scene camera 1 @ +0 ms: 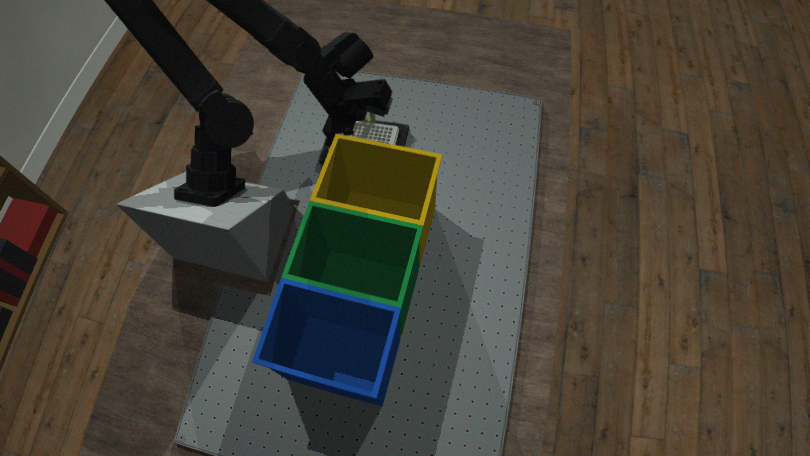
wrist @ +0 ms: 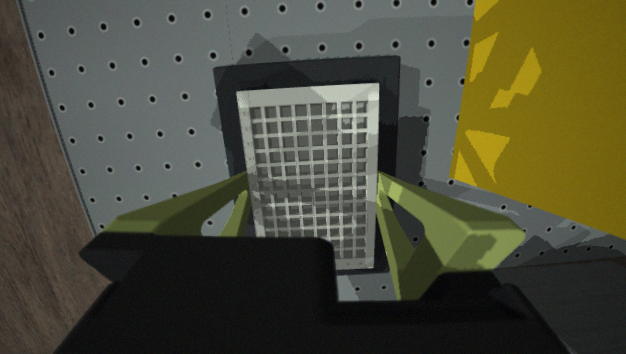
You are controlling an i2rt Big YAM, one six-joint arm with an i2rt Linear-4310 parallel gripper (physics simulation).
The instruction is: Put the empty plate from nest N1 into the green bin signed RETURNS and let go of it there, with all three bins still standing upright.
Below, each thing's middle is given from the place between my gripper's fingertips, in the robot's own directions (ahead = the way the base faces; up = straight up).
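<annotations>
From my hand, the white plate [scene camera 1: 388,134] is 1 cm behind, and the dark nest [wrist: 321,72] is 1 cm below. Still counting from my hand, there's a green bin [scene camera 1: 372,257] that's 7 cm ahead and 30 cm to the right, sitting 8 cm above, and a yellow bin [scene camera 1: 396,182] that's 7 cm ahead, 17 cm to the right and 8 cm above.
</annotations>
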